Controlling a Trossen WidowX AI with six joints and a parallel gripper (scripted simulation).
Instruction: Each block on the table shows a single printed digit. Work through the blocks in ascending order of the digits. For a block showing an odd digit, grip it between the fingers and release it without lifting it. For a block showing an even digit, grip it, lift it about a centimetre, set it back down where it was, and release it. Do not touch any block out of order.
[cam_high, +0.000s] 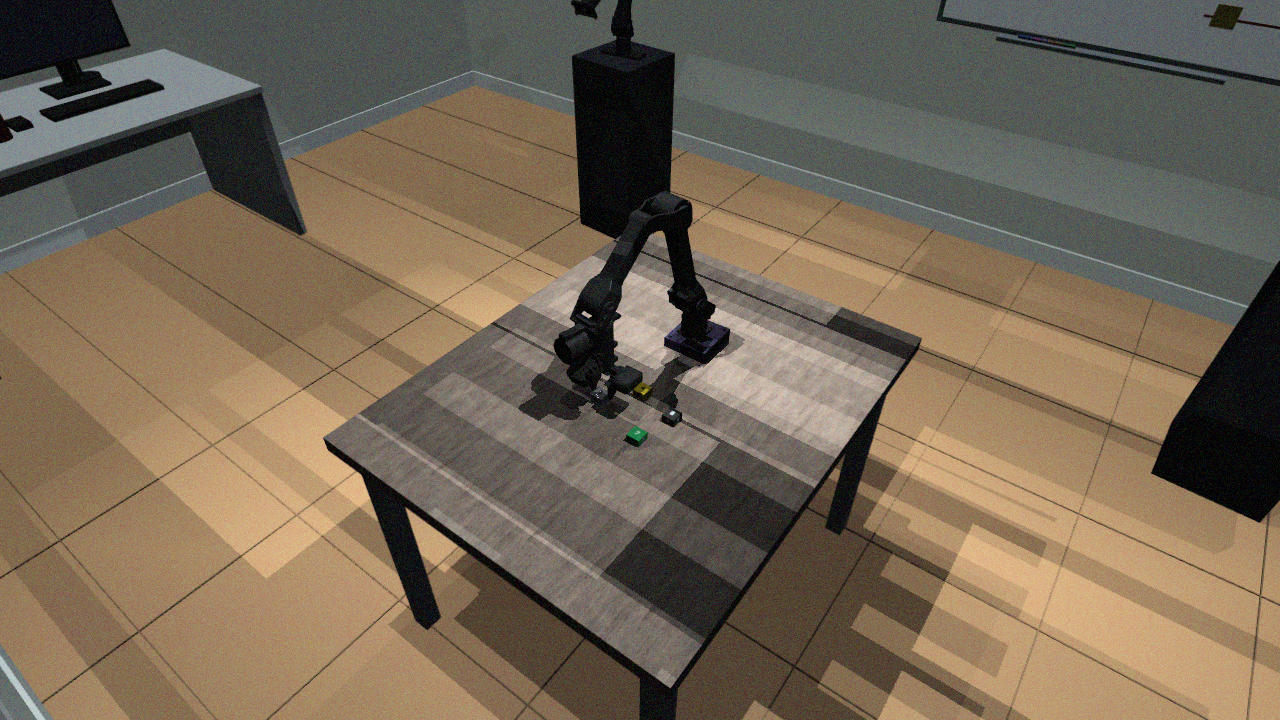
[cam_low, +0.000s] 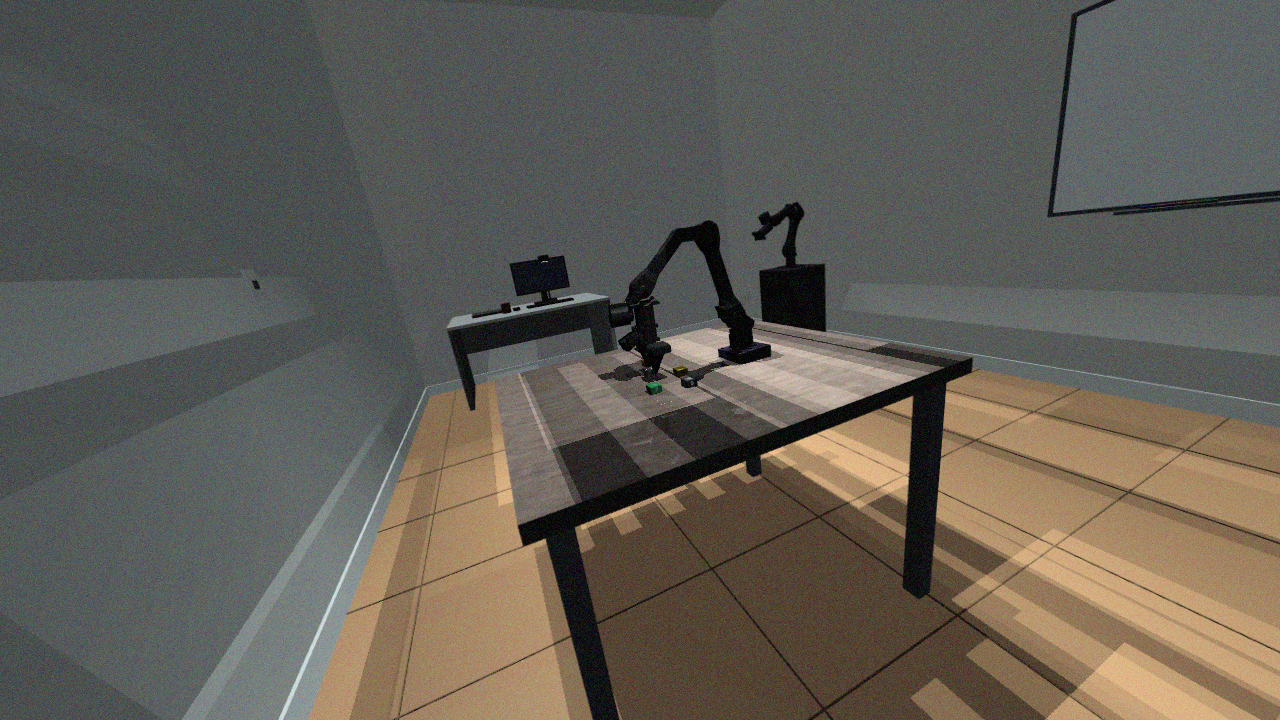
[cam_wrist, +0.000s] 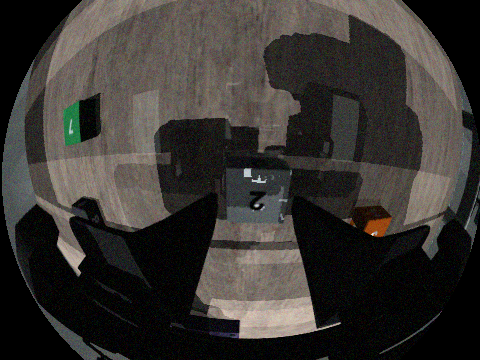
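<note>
Now: gripper tip 10 mm short of the white block. Also, from my gripper tip: orange block 20 mm behind, 100 mm to the right; green block 50 mm ahead, 140 mm to the left; yellow block 70 mm behind, 60 mm to the left.
</note>
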